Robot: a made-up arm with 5 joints.
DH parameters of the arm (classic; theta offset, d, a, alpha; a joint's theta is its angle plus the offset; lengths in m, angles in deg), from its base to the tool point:
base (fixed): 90 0.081 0 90
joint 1: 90 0.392 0.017 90
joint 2: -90 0.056 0.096 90
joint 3: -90 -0.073 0.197 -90
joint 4: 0 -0.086 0.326 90
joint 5: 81.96 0 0.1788 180
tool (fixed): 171.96 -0.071 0 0
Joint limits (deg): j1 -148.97..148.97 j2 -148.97..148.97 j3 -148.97..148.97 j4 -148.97..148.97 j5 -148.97..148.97
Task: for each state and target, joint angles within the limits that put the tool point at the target. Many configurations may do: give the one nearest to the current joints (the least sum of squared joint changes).
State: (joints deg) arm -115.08 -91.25 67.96 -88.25 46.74
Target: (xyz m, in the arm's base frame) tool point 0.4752 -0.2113 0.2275
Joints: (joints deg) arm -127.65 -79.24 61.37 -80.71 54.23
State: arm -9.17 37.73 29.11 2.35 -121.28
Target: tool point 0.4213 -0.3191 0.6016
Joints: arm -44.79 38.74 19.04 16.40 -147.43
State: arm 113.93 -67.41 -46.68 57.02 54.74
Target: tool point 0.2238 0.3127 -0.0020
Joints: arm 148.97 -97.18 -5.84 53.19 59.02
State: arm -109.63 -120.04 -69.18 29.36 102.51
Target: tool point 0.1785 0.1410 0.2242
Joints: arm -93.59 -125.91 -38.97 36.80 106.91
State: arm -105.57 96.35 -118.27 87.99 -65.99
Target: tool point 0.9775 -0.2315 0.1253
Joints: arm -134.90 77.09 -90.70 70.20 -77.05
